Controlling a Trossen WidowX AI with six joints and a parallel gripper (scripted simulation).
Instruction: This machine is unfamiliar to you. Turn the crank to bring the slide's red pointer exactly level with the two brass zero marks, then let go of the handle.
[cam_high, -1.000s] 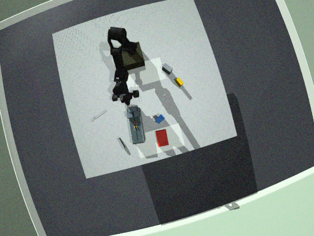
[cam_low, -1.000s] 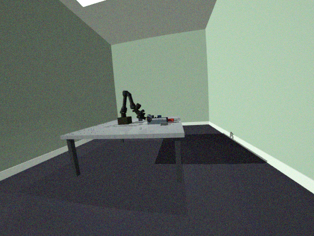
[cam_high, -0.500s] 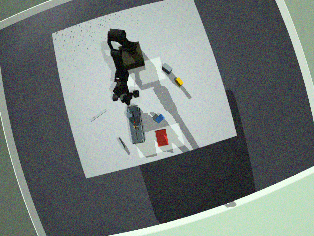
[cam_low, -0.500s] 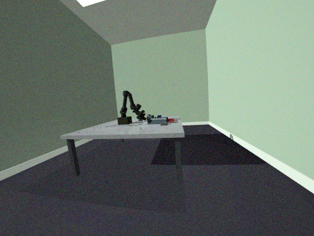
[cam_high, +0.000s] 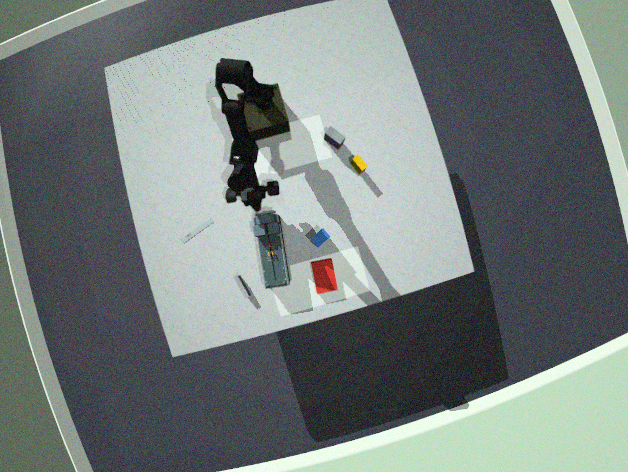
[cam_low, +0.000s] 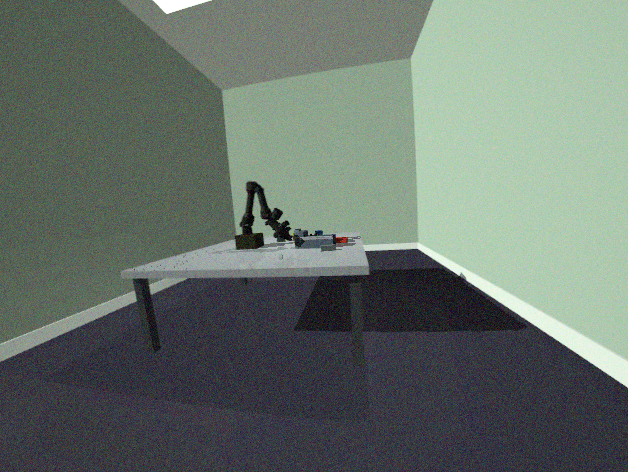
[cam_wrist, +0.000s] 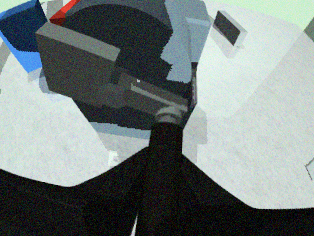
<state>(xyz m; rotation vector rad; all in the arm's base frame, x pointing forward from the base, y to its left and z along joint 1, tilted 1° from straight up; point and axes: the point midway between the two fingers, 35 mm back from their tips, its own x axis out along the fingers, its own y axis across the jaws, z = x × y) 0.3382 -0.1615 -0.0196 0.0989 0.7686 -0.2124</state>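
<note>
The crank handle lies 2 cm behind my gripper tip and 2 cm above it. Also, from my gripper tip: red pointer (14 cm ahead, 3 cm above); then blue block (18 cm ahead, 17 cm to the left, 1 cm below); then pale strip (3 cm behind, 27 cm to the right, 5 cm below).
</note>
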